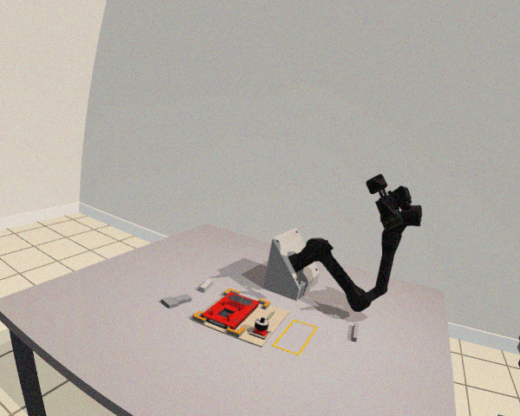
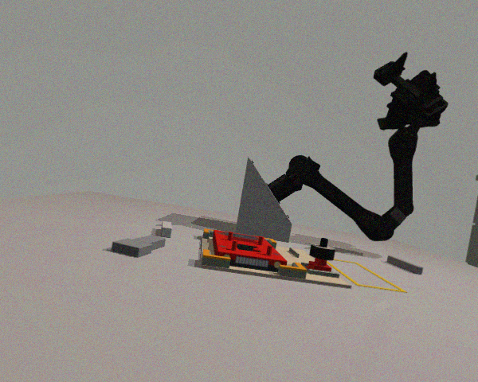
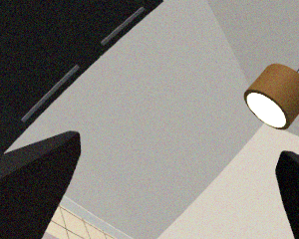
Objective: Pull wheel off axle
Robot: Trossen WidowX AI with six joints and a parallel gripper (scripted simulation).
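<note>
Now: gripper tip 42 cm above the wheel, 20 cm short of it and 19 cm to the left of it. From my gripper tip the other things lie so: black axle 43 cm below, 20 cm ahead, 19 cm to the right.
</note>
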